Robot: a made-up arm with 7 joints. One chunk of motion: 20 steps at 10 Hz.
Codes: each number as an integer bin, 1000 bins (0 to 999) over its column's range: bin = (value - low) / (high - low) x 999, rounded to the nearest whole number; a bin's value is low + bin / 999 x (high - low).
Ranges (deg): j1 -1.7..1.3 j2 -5..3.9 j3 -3.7..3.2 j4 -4.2..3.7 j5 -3..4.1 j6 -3..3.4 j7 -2.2..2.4
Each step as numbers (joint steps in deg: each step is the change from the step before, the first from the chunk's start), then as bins.
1 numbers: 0.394 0.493 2.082 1.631 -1.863 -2.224 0.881
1 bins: 697 617 837 737 160 121 669
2 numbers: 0.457 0.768 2.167 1.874 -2.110 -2.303 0.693
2 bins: 718 647 849 768 125 109 628
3 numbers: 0.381 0.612 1.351 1.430 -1.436 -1.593 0.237
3 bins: 693 630 731 712 220 220 529
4 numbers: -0.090 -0.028 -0.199 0.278 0.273 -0.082 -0.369
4 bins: 536 558 507 566 461 455 398
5 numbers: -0.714 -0.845 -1.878 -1.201 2.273 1.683 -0.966
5 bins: 328 466 264 379 742 731 268
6 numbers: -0.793 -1.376 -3.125 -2.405 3.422 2.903 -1.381
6 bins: 302 407 83 227 904 921 178
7 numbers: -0.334 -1.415 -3.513 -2.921 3.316 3.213 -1.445
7 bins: 455 402 27 162 889 970 164
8 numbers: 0.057 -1.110 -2.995 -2.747 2.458 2.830 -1.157
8 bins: 585 437 102 184 768 910 227
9 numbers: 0.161 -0.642 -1.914 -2.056 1.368 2.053 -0.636
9 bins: 620 489 259 271 615 789 340
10 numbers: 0.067 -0.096 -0.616 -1.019 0.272 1.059 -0.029
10 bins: 588 550 447 402 460 634 471
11 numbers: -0.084 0.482 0.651 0.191 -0.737 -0.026 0.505
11 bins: 538 615 630 555 318 464 587
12 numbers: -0.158 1.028 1.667 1.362 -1.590 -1.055 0.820
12 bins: 513 677 777 703 198 304 656
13 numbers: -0.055 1.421 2.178 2.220 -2.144 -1.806 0.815
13 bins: 548 721 851 812 120 186 655
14 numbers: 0.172 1.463 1.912 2.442 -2.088 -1.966 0.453
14 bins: 623 725 813 840 128 161 576
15 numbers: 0.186 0.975 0.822 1.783 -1.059 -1.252 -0.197
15 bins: 628 671 655 757 273 273 435
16 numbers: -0.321 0.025 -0.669 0.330 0.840 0.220 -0.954
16 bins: 459 564 439 573 540 503 271
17 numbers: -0.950 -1.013 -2.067 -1.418 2.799 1.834 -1.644
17 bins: 250 448 236 352 816 755 121
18 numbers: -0.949 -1.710 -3.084 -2.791 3.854 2.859 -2.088
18 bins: 250 369 89 178 964 915 24
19 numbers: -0.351 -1.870 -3.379 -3.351 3.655 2.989 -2.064
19 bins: 449 351 46 107 936 935 30
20 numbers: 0.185 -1.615 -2.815 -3.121 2.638 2.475 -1.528
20 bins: 628 380 128 136 793 855 146
